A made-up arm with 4 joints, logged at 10 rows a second.
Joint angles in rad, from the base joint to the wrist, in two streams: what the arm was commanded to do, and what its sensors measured. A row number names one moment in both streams.
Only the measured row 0 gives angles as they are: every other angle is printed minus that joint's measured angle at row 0.
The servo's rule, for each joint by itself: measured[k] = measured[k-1] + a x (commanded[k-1-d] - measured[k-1]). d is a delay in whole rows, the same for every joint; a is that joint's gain. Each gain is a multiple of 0.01, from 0.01 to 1. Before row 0 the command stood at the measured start. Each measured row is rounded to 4 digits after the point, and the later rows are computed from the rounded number. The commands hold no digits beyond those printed.
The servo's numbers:
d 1
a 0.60 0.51 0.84 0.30
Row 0, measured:
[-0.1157 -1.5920 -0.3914 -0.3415]
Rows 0 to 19, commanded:
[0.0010 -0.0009 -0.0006 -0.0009]
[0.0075 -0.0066 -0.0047 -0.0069]
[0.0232 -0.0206 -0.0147 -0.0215]
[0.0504 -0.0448 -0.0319 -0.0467]
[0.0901 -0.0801 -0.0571 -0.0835]
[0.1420 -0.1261 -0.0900 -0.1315]
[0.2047 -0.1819 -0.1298 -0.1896]
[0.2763 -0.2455 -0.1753 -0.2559]
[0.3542 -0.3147 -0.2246 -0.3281]
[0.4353 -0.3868 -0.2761 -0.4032]
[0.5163 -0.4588 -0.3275 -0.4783]
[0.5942 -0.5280 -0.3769 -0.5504]
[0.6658 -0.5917 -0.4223 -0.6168]
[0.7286 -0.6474 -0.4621 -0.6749]
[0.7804 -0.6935 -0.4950 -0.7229]
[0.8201 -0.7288 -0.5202 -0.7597]
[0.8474 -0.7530 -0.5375 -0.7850]
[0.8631 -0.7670 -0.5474 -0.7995]
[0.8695 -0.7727 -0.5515 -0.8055]
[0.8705 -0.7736 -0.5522 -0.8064]
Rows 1 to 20, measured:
[0.0000 0.0000 0.0000 0.0000]
[0.0006 -0.0005 -0.0005 -0.0003]
[0.0047 -0.0036 -0.0040 -0.0023]
[0.0158 -0.0123 -0.0130 -0.0081]
[0.0366 -0.0289 -0.0289 -0.0197]
[0.0687 -0.0550 -0.0526 -0.0388]
[0.1127 -0.0913 -0.0840 -0.0666]
[0.1679 -0.1375 -0.1225 -0.1035]
[0.2329 -0.1926 -0.1669 -0.1492]
[0.3057 -0.2549 -0.2154 -0.2029]
[0.3835 -0.3222 -0.2664 -0.2630]
[0.4632 -0.3919 -0.3177 -0.3276]
[0.5418 -0.4613 -0.3674 -0.3944]
[0.6162 -0.5278 -0.4135 -0.4611]
[0.6836 -0.5888 -0.4543 -0.5252]
[0.7417 -0.6422 -0.4885 -0.5845]
[0.7887 -0.6864 -0.5151 -0.6371]
[0.8239 -0.7204 -0.5339 -0.6815]
[0.8474 -0.7442 -0.5452 -0.7169]
[0.8607 -0.7587 -0.5505 -0.7435]

